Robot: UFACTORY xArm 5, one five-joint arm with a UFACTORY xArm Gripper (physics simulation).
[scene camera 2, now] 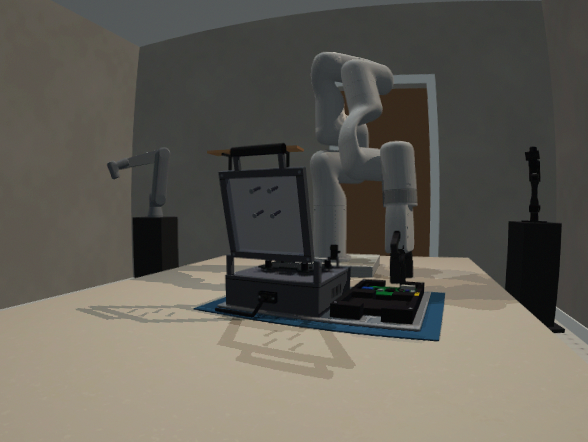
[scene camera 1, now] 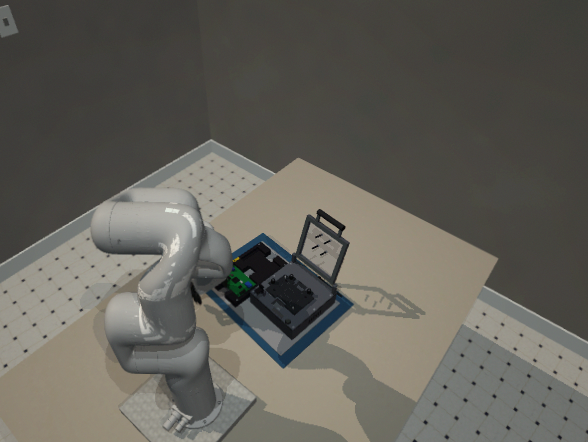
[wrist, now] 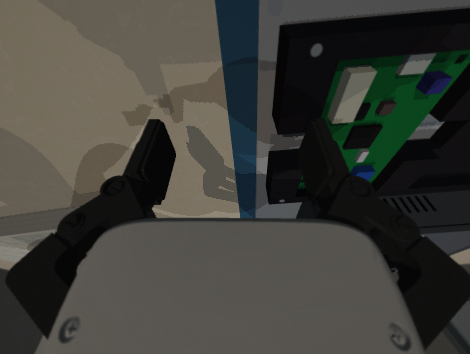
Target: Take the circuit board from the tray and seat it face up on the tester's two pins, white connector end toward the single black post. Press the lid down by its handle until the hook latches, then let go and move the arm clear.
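Where they show: gripper, fingertip midpoint: (scene camera 2: 402,280) (scene camera 1: 211,292) (wrist: 236,136); arm's base at its link origin: (scene camera 1: 197,403).
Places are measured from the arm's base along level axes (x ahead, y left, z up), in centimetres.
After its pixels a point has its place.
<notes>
The green circuit board (scene camera 1: 241,281) {x 36.6, y 13.3, z -0.6 cm} (scene camera 2: 384,293) {x 38.5, y 14.0, z -0.9 cm} (wrist: 392,135) {x 38.3, y 14.6, z -0.9 cm} lies face up in the black tray (scene camera 1: 260,250) {x 50.2, y 15.7, z -0.6 cm} (scene camera 2: 347,311) {x 50.8, y 7.6, z -1.1 cm} (wrist: 300,90) {x 32.1, y 20.4, z -0.1 cm}. Its long white connector (wrist: 353,95) {x 34.7, y 19.2, z -0.1 cm} is at the end nearest the gripper. My gripper (scene camera 2: 401,280) {x 28.1, y 18.4, z -0.5 cm} (wrist: 236,136) {x 28.1, y 18.4, z -0.5 cm} is open and empty, above the tray's outer side. In the wrist view one finger overlaps the board's edge and the other is over the table; the arm mostly hides it in scene camera 1. The tester (scene camera 1: 272,314) {x 30.5, y -2.0, z 1.8 cm} (scene camera 2: 250,295) {x 47.6, y -9.1, z 0.0 cm} is beside the tray. Its lid (scene camera 1: 303,236) {x 50.8, y 0.7, z 14.4 cm} (scene camera 2: 306,215) {x 52.0, y 1.2, z 13.8 cm} stands open, handle (scene camera 1: 331,220) {x 51.7, y -7.0, z 24.4 cm} (scene camera 2: 258,149) {x 53.2, y -6.0, z 23.8 cm} on top.
Tray and tester stand on a blue-edged mat (scene camera 1: 283,361) {x 22.1, y -11.1, z -2.7 cm} (scene camera 2: 434,325) {x 52.5, y 21.2, z -2.7 cm} (wrist: 240,100) {x 28.9, y 19.4, z -2.7 cm} on the tan table (scene camera 1: 400,260) {x 74.1, y -24.7, z -2.9 cm} (scene camera 2: 150,390) {x 79.0, y -10.1, z -2.9 cm}. A black upright part (scene camera 2: 334,255) {x 34.0, y 4.1, z 5.5 cm} rises at the tester's far side. A yellow label (scene camera 1: 236,259) {x 42.4, y 19.6, z -0.1 cm} (scene camera 2: 417,294) {x 42.7, y 19.7, z -0.1 cm} marks the tray.
</notes>
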